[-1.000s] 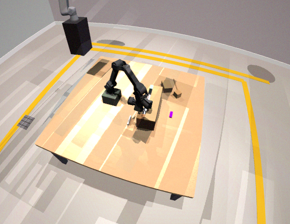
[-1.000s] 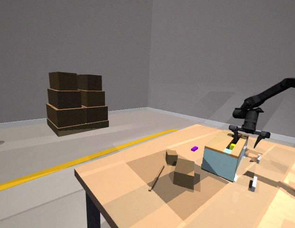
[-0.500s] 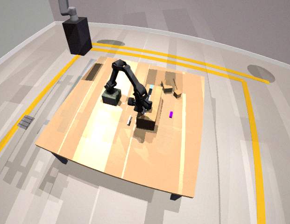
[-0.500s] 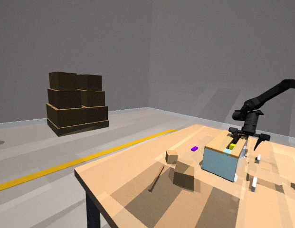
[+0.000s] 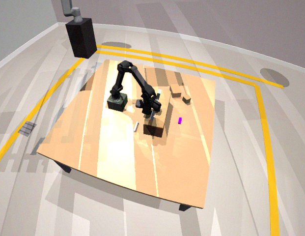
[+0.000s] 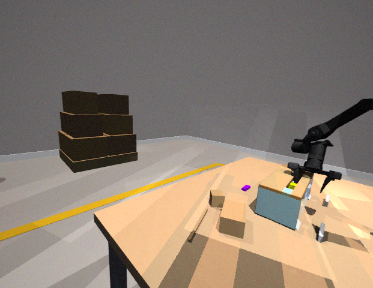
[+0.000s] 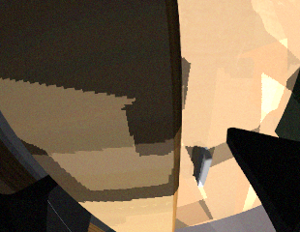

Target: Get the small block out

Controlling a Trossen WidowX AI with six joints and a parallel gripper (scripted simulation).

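Right now my gripper tip is 50 mm short of the yellow block and 30 mm to the right of it. Round my gripper tip: thin wooden stick 440 mm to the left, 230 mm ahead, 80 mm below; then purple block 260 mm ahead, 80 mm below, 40 mm to the left; then clear-fronted box 30 mm ahead, 20 mm to the left, 20 mm below.
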